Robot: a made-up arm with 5 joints.
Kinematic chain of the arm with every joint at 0, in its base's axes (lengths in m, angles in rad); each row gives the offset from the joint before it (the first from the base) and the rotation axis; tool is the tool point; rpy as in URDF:
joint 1: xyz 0.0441 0 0.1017 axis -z
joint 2: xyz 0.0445 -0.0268 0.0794 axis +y
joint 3: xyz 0.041 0 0.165 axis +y
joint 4: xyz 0.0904 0 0.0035 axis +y
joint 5: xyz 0.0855 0.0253 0 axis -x
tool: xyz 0 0 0 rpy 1.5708 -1.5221 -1.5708
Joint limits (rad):
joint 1: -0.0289..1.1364
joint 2: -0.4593..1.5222
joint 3: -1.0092..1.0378
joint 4: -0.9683..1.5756
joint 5: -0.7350..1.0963
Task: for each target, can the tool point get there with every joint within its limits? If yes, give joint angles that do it. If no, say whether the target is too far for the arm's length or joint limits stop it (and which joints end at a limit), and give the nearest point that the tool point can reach.
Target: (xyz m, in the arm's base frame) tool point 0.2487 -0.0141 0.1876
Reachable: yes | joints 0.0615 0.2380 0.5241 0.6439 0.0036
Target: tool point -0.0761 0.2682 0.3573
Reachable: no: joint limits stop it (at a limit: joint 1, joint 2, joint 3, joint 4) | nearest point 0.0212 0.0459 0.4929 | short by 0.278 m
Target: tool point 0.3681 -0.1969 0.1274
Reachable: yes | joints 0.5420 1.2941 -0.8117 -0.2406 -0.1330
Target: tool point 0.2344 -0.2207 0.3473
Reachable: yes | joints 0.8540 0.1897 -0.1928 -0.0918 0.7231
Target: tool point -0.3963 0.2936 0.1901
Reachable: no: too far | nearest point 0.0590 -0.0357 0.2293 | short by 0.563 m
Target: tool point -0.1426 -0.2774 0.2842
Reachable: no: joint limits stop it (at a limit: joint 1) | nearest point 0.1156 -0.1576 0.2842 | short by 0.285 m
